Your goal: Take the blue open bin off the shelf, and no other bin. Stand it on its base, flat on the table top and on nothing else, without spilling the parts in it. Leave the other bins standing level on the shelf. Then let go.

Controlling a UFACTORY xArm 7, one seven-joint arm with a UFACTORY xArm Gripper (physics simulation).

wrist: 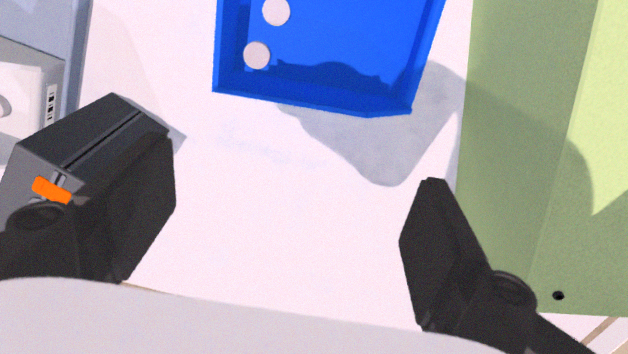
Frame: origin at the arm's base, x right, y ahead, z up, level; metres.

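Where they show: gripper, fingertip midpoint: [293,190].
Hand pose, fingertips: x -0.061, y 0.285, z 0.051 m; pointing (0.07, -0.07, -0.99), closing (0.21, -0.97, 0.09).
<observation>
After its pixels a point has its place.
The blue open bin [340,35] @(y 0.258, x -0.018, z -0.172 m) shows at the top of the wrist view, cut off by the upper edge. It is on the white table top [280,225] @(y 0.241, x -0.241, z -0.175 m), with its open side facing the camera and its shadow beside it. Round white parts, one [276,12] @(y 0.318, x -0.020, z -0.162 m) near the upper edge and another [256,55] @(y 0.324, x -0.060, z -0.162 m) below it, lie inside. Whether the base is fully flat is hard to tell, as the far part of the bin is outside the view. My gripper [293,190] @(y 0.285, x -0.061, z 0.051 m) is wide open and empty, its fingertips apart from the bin and below it in the view.
A dark grey box [75,130] @(y 0.435, x -0.148, z -0.090 m) with an orange tab [51,190] @(y 0.424, x -0.171, z -0.044 m) is at the left, partly hidden by the left finger. Behind it is a grey-blue container [75,55] @(y 0.478, x -0.115, z -0.163 m) with a white barcoded box [22,95] @(y 0.527, x -0.173, z -0.166 m). A green panel [510,150] @(y 0.107, x -0.043, z -0.084 m) runs along the right side. The shelf cannot be identified.
</observation>
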